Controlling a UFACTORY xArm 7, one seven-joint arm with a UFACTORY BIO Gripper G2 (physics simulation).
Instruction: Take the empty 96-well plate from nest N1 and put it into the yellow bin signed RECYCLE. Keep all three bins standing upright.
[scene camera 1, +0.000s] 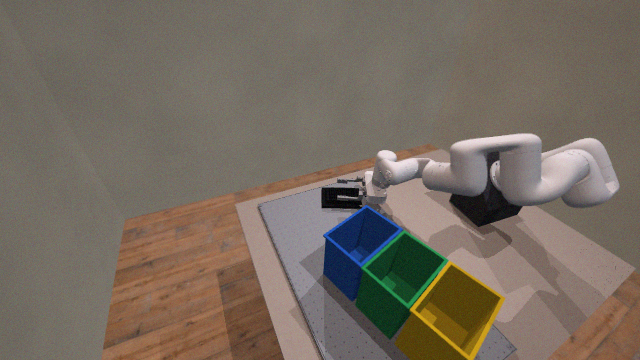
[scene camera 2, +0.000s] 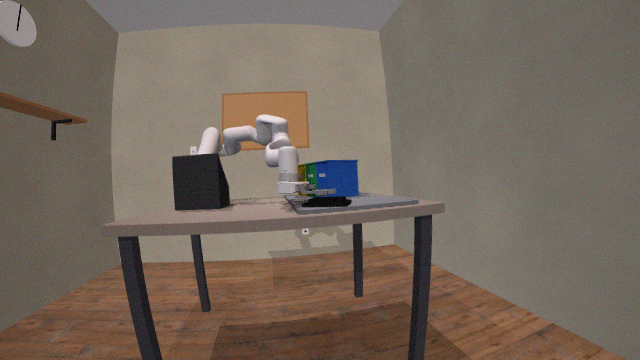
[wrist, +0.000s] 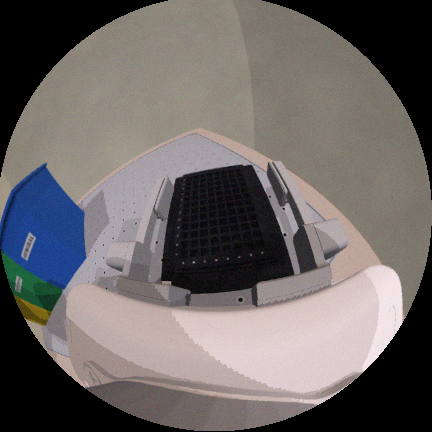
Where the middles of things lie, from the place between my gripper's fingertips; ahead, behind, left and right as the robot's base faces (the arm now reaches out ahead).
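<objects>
My gripper's sitting 20 mm past the black 96-well plate (wrist: 219, 226), 10 mm to the right of it and 30 mm above it. Measuring from my hand, there's the black nest (wrist: 236, 279), which is 20 mm behind, 10 mm to the left and 40 mm below. The blue bin (scene camera 1: 351, 244) is 40 mm above my hand, 50 mm ahead of it and 350 mm to the left of it, and the green bin (scene camera 1: 393, 280) is 40 mm above my hand too, but 10 mm behind it and 470 mm to the left of it.
</objects>
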